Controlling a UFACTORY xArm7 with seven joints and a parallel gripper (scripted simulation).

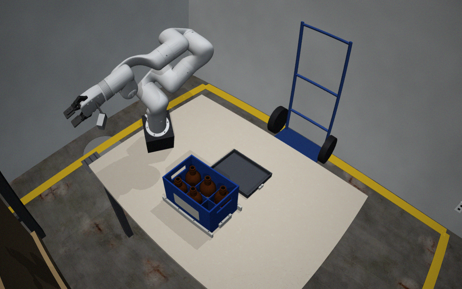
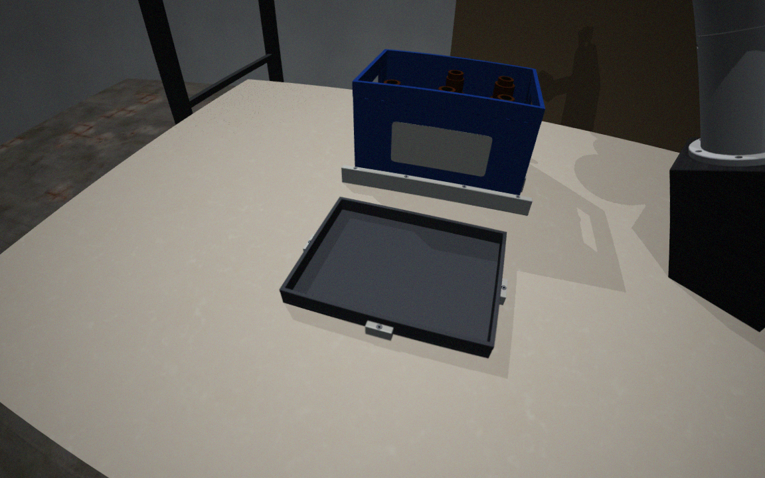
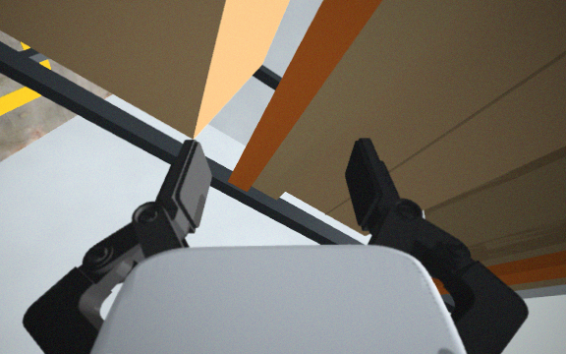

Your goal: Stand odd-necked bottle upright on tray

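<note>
Right now the crate is 500 mm below my hand, 340 mm to the left of it and 320 mm ahead of it. From my hand the other things lie so: dark grey tray (610 mm to the left, 570 mm below, 350 mm ahead); then glass bottle (500 mm below, 300 mm to the left, 230 mm ahead).
</note>
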